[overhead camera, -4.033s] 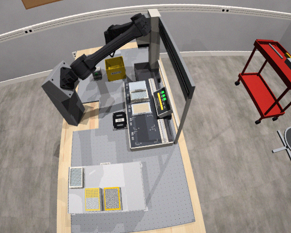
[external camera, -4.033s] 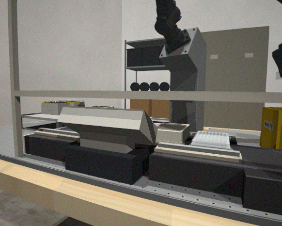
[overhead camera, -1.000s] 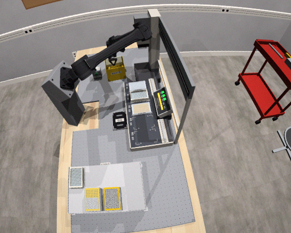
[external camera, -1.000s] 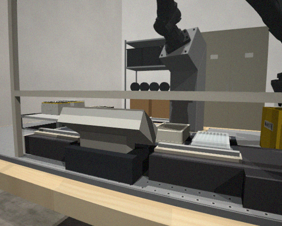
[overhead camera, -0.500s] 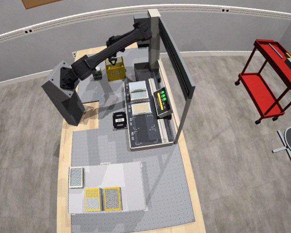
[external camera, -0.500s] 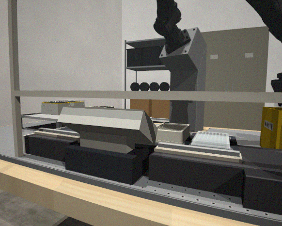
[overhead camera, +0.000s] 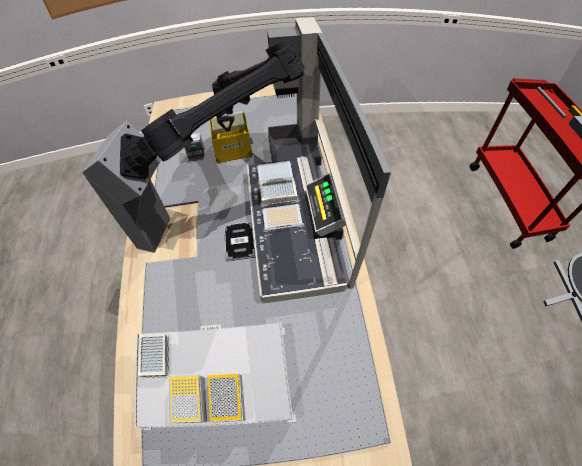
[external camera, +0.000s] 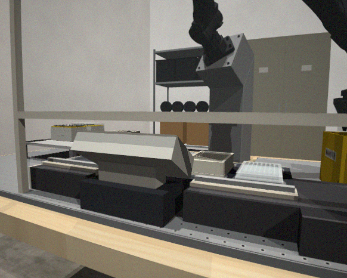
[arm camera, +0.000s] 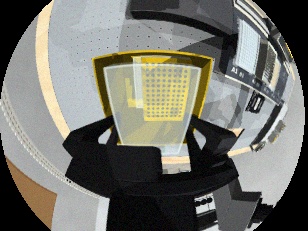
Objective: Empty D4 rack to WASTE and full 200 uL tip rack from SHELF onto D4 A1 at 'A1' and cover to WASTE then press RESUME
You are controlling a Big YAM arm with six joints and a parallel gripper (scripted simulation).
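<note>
The clear cover lies 10 mm above my hand. Round my hand: clear plate: 280 mm to the right, 90 mm below, 40 mm ahead; yellow waste bin: 110 mm below; resume box: 150 mm behind, 80 mm below, 60 mm to the left.
</note>
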